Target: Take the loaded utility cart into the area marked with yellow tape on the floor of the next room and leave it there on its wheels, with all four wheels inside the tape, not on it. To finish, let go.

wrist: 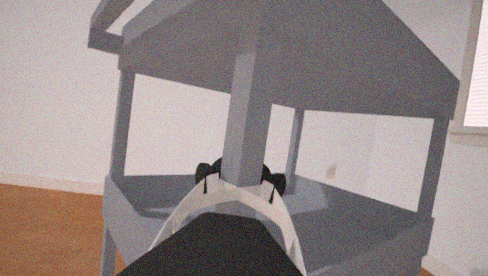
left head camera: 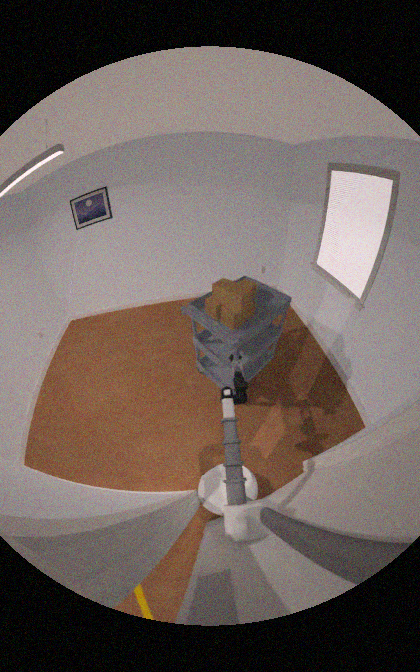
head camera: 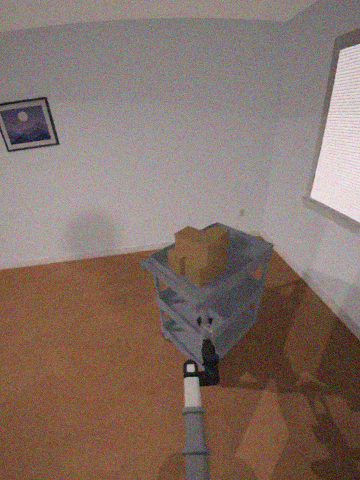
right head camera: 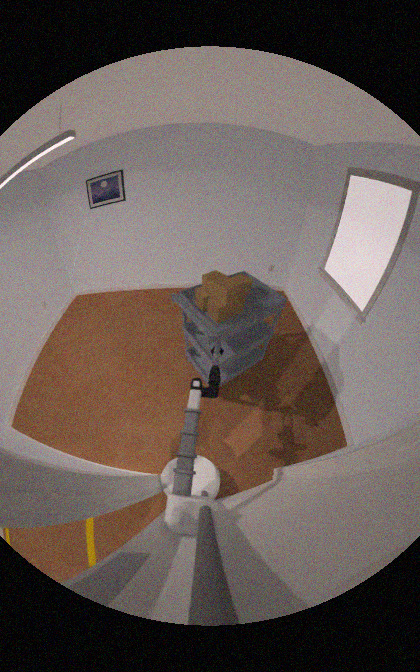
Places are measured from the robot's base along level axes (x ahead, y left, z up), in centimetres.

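Where they show: gripper, fingertip midpoint: (wrist: 239,174).
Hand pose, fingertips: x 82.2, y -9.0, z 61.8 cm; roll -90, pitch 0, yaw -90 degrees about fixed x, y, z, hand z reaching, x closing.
After its pixels a point has its place.
The grey three-shelf utility cart (head camera: 232,286) {x 89.0, y -24.8, z 75.7 cm} (left head camera: 265,320) (right head camera: 252,320) (wrist: 350,75) {x 87.9, y -20.6, z 74.6 cm} stands upright, one corner towards me, near the far right room corner. Brown boxes (head camera: 200,252) {x 93.6, y -8.8, z 95.3 cm} (left head camera: 232,302) (right head camera: 220,295) sit on its top shelf. My gripper (head camera: 204,320) {x 82.2, y -9.0, z 61.8 cm} (left head camera: 235,357) (right head camera: 217,351) (wrist: 239,174) {x 82.2, y -9.0, z 61.8 cm} is shut on the near corner post below the top shelf, a finger on each side. The cart's wheels are mostly hidden. Strips of yellow tape (left head camera: 142,602) (right head camera: 90,542) show on the floor behind my base, past the wall opening at lower left.
The far wall (head camera: 150,125) {x 253.4, y 24.3, z 149.9 cm} with a picture (head camera: 29,125) {x 236.4, y 143.9, z 162.8 cm} stands behind the cart. The right wall has a bright window (head camera: 340,135) {x 175.2, y -129.1, z 139.5 cm} (left head camera: 355,235). Near walls stand close on both sides of my round white base (left head camera: 210,492) (right head camera: 205,480).
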